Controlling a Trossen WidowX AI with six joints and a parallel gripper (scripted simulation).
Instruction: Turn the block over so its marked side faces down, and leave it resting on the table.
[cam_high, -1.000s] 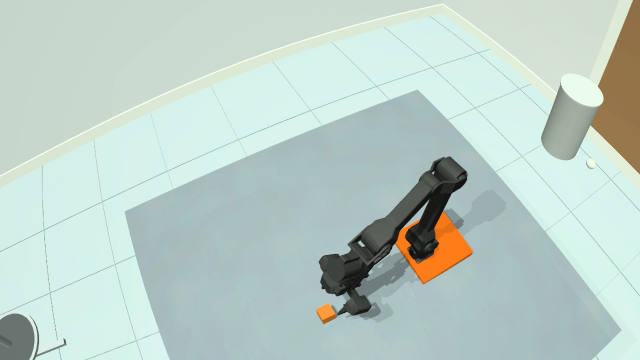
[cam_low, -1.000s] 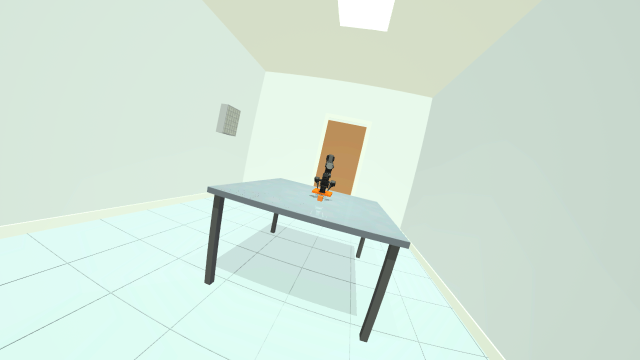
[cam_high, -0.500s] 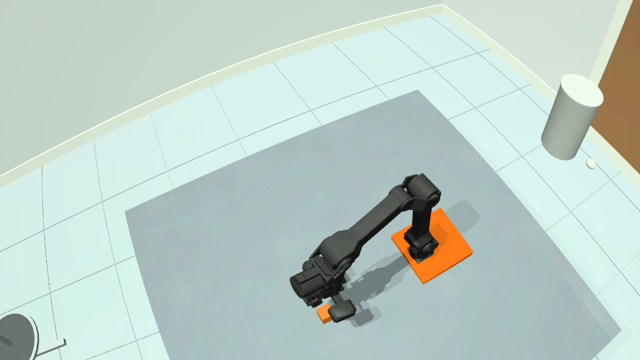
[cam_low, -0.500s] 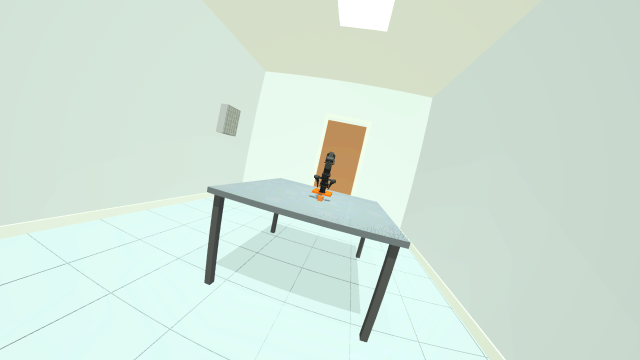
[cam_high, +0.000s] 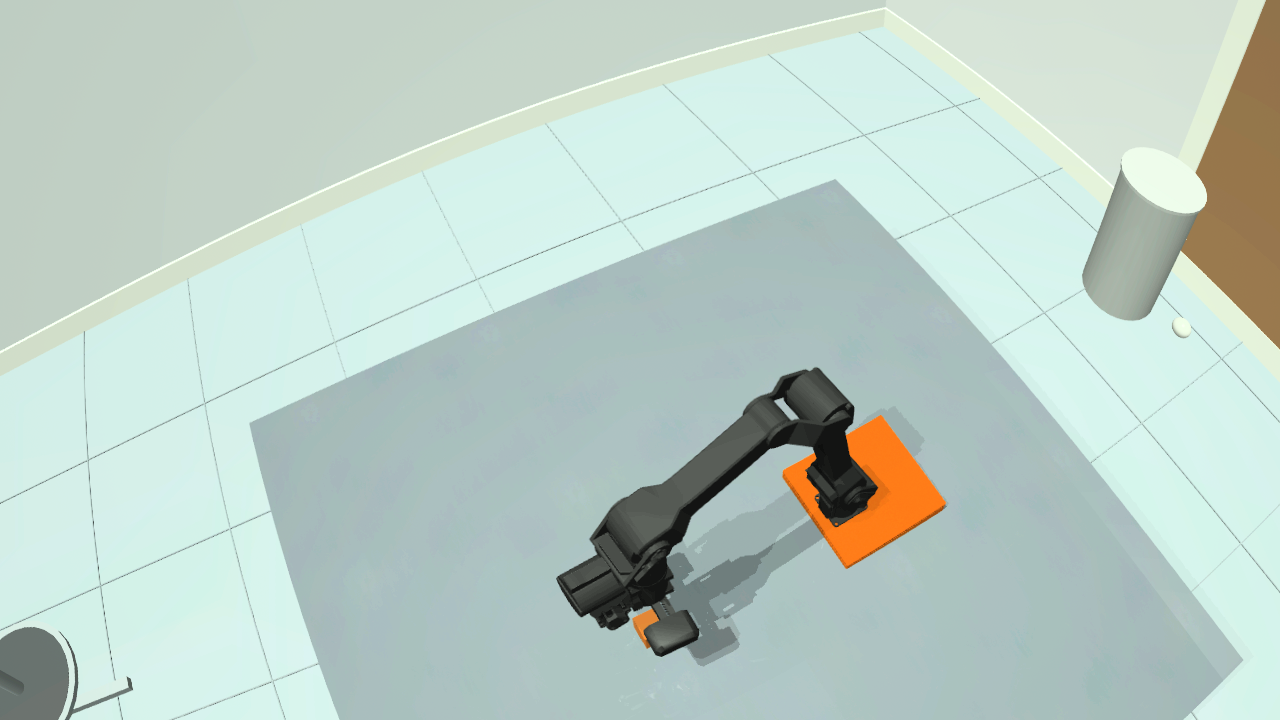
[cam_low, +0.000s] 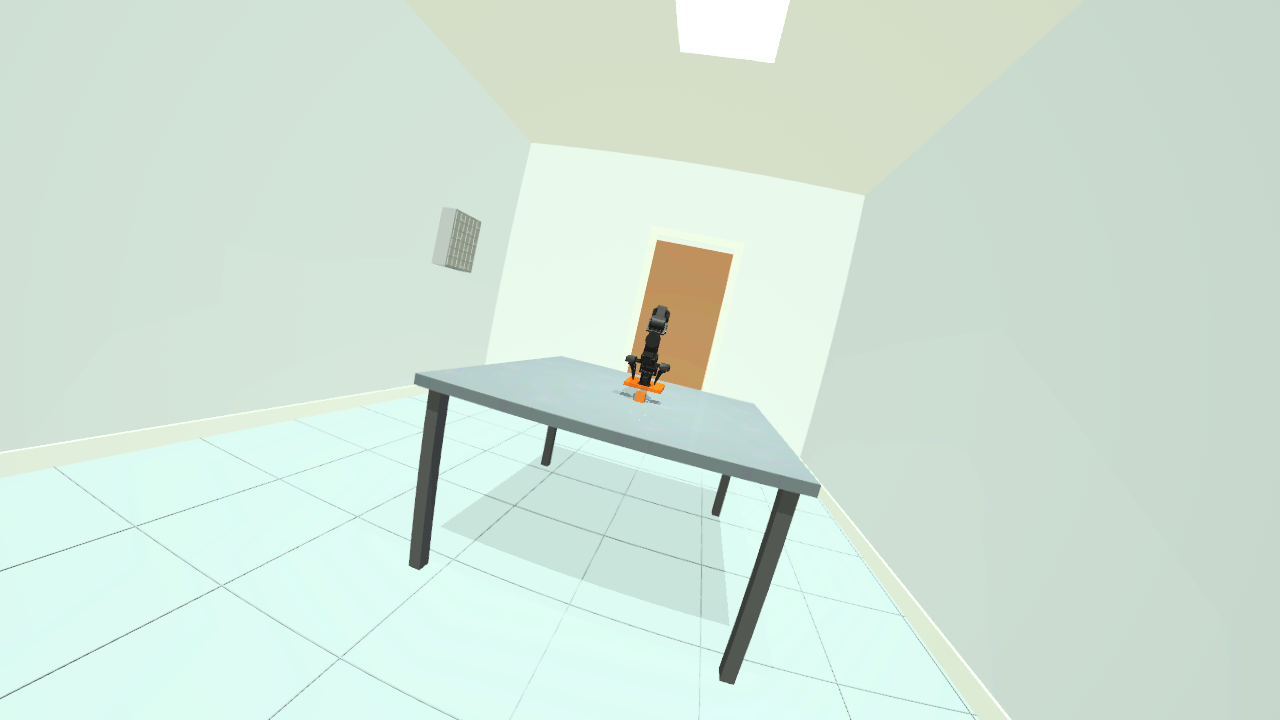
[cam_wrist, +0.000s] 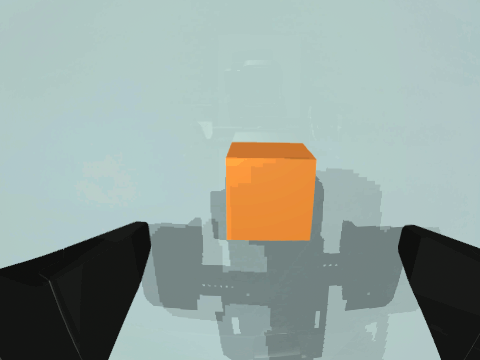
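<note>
My gripper tip is 60 mm above the block and 10 mm past it.
</note>
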